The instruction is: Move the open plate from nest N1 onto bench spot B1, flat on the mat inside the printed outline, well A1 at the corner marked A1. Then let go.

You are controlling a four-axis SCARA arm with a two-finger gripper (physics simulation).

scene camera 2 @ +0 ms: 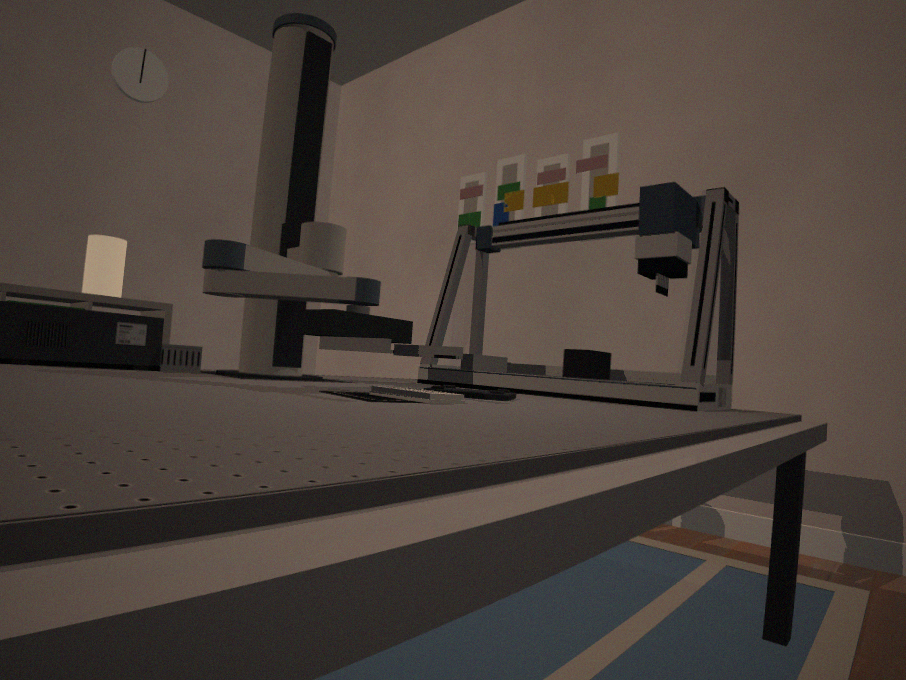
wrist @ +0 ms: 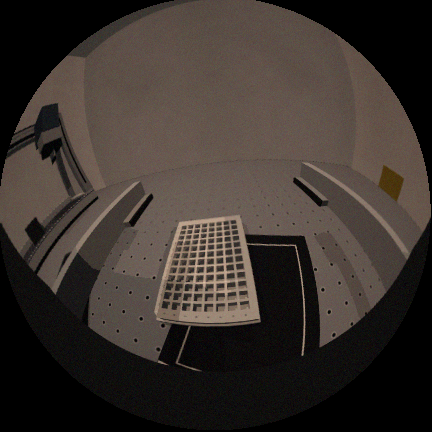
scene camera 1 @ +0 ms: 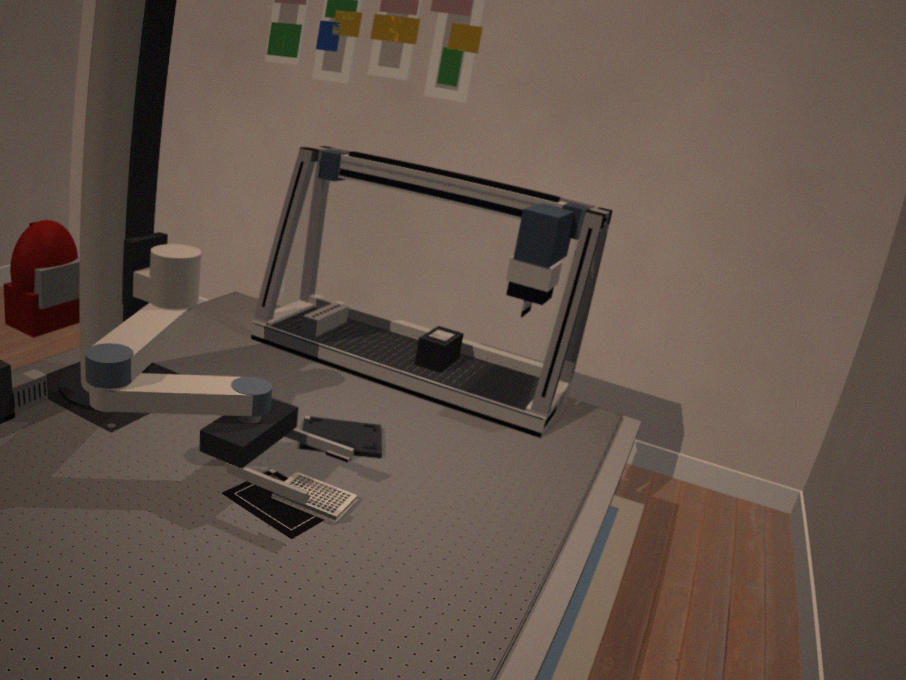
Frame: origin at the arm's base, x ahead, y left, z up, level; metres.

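Where they show: gripper, fingertip midpoint: (scene camera 2: 427, 349) (wrist: 221, 176) (scene camera 1: 330, 475).
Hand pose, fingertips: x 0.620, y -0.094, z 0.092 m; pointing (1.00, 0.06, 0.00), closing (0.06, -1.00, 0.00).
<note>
Things, the pixels of their centre, and the offset from my fingertips. "*": a spot on its surface instead.
- open plate, body centre: (wrist: 206, 261) (scene camera 2: 417, 394) (scene camera 1: 315, 496) dx -0.038, dy +0.021, dz -0.071 m
- dark nest, body centre: (scene camera 2: 471, 392) (scene camera 1: 341, 435) (wrist: 68, 280) dx -0.113, dy +0.246, dz -0.071 m
- gantry frame, surface spot: (scene camera 1: 439, 184) * dx -0.182, dy +0.717, dz +0.395 m
- white head, surface spot: (scene camera 1: 541, 235) (scene camera 2: 661, 203) * dx +0.129, dy +0.559, dz +0.362 m
- black block, surface spot: (scene camera 1: 439, 349) (scene camera 2: 584, 355) * dx -0.068, dy +0.609, dz +0.026 m
The open plate (scene camera 1: 322, 497) (scene camera 2: 417, 395) (wrist: 210, 270), pale with a grid of square wells, lies low, partly over the black mat (scene camera 1: 270, 508) (scene camera 2: 351, 395) (wrist: 280, 290) and partly past its edge. It crosses the printed outline and is out of line with it. The gripper (scene camera 1: 329, 477) (scene camera 2: 426, 351) (wrist: 225, 200) is open, its two fingers wide apart above the plate and not touching it. The dark nest (scene camera 1: 340, 435) (scene camera 2: 490, 393) behind has no plate on it. The A1 mark and the plate's well letters cannot be read.
A gantry frame (scene camera 1: 439, 184) (scene camera 2: 563, 225) stands on its deck behind, with a blue and white head (scene camera 1: 541, 235) (scene camera 2: 665, 212) at its right end and a black block (scene camera 1: 439, 349) (scene camera 2: 586, 363) on the deck. The bench's right edge lies beyond the plate.
</note>
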